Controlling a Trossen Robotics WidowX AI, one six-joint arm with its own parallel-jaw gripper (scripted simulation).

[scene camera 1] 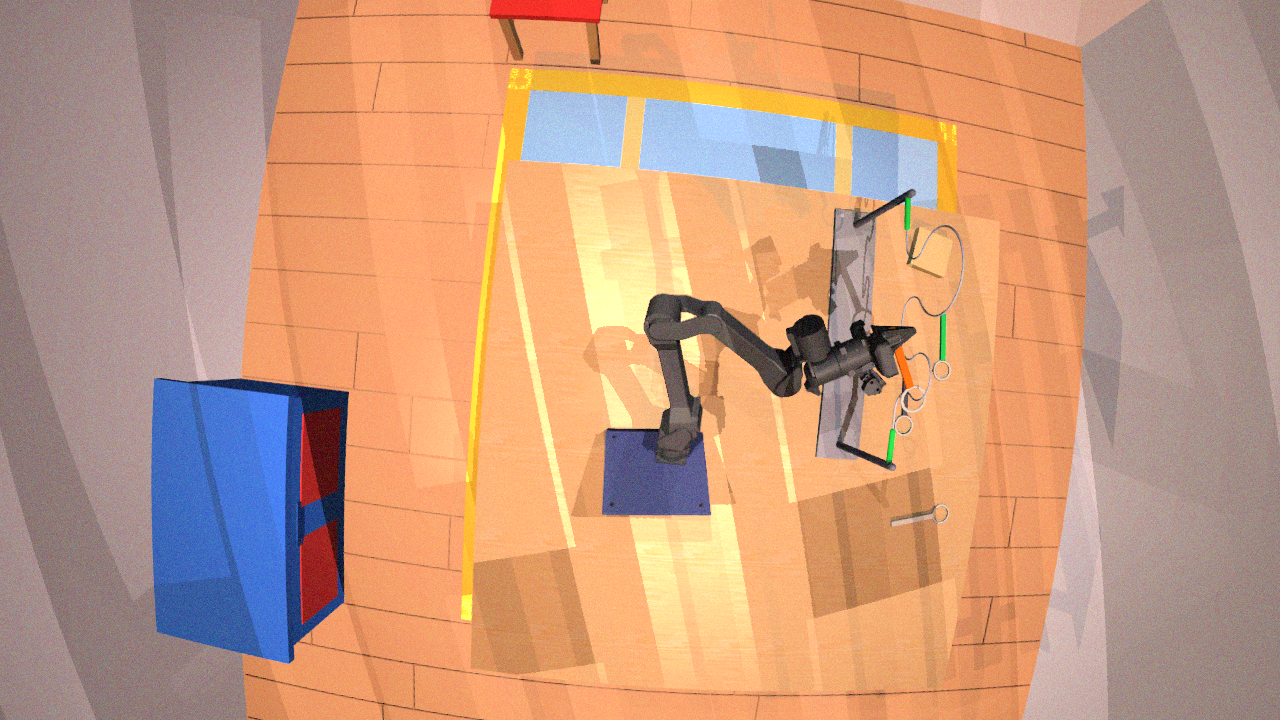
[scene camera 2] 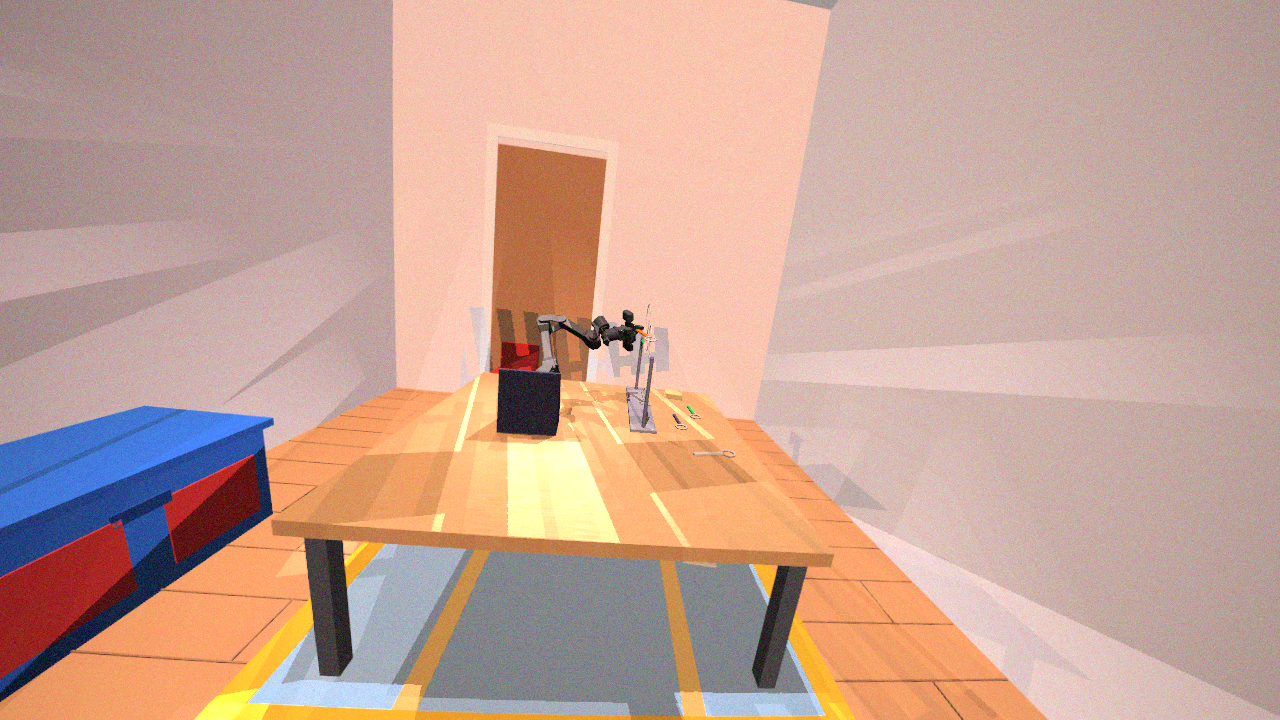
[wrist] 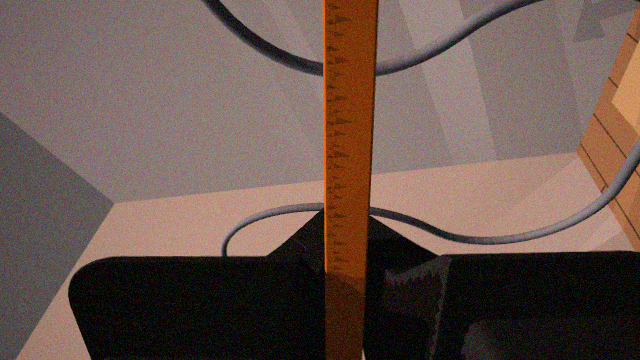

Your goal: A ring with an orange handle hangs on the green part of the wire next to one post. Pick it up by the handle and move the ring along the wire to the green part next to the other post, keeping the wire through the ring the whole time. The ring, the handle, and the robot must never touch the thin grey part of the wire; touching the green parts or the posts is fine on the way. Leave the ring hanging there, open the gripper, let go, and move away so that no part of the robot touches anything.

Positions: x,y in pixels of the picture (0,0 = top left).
Labels:
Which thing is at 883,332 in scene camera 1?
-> My gripper.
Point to a tan block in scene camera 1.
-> At 934,259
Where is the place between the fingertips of my gripper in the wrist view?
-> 339,217

